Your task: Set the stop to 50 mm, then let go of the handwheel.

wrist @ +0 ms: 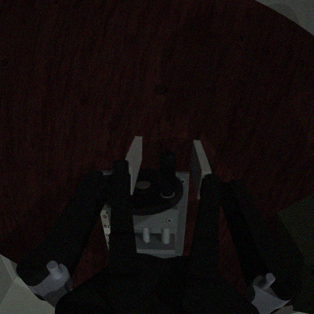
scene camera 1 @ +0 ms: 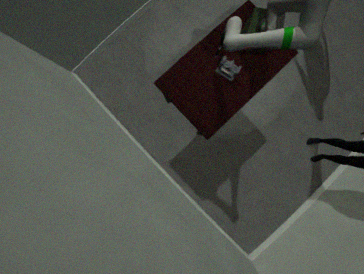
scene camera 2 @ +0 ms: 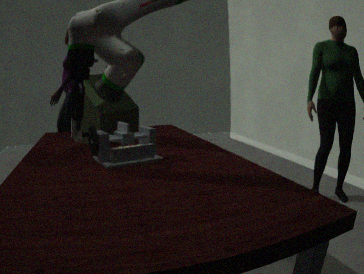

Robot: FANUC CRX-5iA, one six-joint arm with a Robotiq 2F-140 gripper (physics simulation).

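Where they show: gripper, between the fingertips: (scene camera 1: 217, 54) (scene camera 2: 76, 139); arm's base, origin of its link: (scene camera 1: 264, 28) (scene camera 2: 107, 92).
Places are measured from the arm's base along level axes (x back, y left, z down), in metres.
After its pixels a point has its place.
Note:
The grey stop fixture (scene camera 1: 229, 69) @(z 0.136, x -0.425, y 0.077 m) (scene camera 2: 131, 153) @(z 0.186, x -0.461, y 0.070 m) (wrist: 156, 220) stands on the table. Its upright stop block (scene camera 2: 123, 128) @(z 0.114, x -0.406, y 0.051 m) sits between the two end blocks. The black handwheel (scene camera 2: 93, 141) @(z 0.144, x -0.448, y -0.052 m) (wrist: 152, 201) is on one end, with a dark handle (wrist: 168, 164) sticking out. My gripper (wrist: 166, 149) is open and empty. In the wrist view its fingertips stand apart on either side of the handle, with a gap to each side. Part of the scale (wrist: 106, 225) shows beside my left finger; the stop's reading is hidden. In scene camera 1 the arm mostly hides the gripper.
The dark red table (scene camera 1: 197, 107) @(z 0.220, x -0.880, y 0.158 m) (scene camera 2: 200, 210) @(z 0.221, x -0.848, y 0.168 m) (wrist: 75, 75) carries the fixture. The green robot base (scene camera 2: 125, 111) @(z 0.091, x -0.045, y 0.082 m) (wrist: 300, 225) stands behind and beside it. A person in green (scene camera 2: 337, 75) stands right of the table. A person in purple (scene camera 2: 64, 75) stands behind the arm, partly hidden.

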